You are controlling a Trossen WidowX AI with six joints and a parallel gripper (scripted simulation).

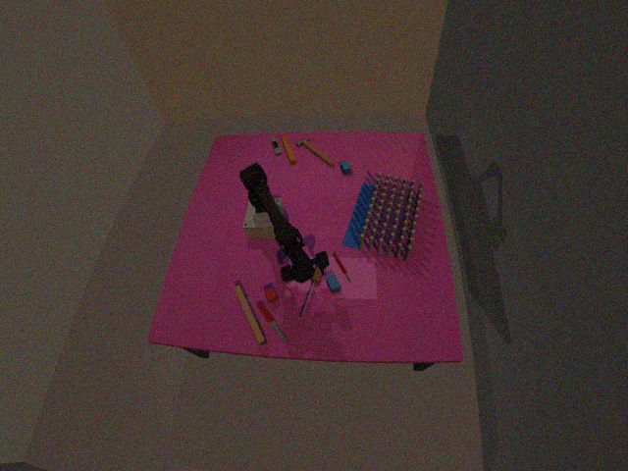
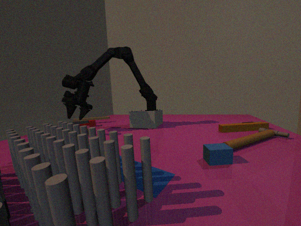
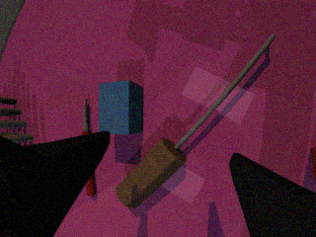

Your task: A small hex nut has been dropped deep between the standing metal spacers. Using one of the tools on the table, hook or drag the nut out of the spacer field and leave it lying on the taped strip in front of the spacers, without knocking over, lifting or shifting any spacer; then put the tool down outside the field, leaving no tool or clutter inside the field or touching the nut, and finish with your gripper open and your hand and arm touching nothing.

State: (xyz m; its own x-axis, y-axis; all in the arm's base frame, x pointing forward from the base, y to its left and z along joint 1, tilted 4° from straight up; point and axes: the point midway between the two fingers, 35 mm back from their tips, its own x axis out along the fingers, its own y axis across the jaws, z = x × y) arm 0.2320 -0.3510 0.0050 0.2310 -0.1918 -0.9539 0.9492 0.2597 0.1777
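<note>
The hook tool is 70 mm below my gripper tip, 40 mm to the right of it and 20 mm behind it. From my gripper tip the other things lie so: red screwdriver 130 mm ahead, 70 mm below, 60 mm to the left; red block 170 mm behind, 60 mm below, 50 mm to the right; blue taped strip 370 mm to the left, 210 mm ahead, 80 mm below.
</note>
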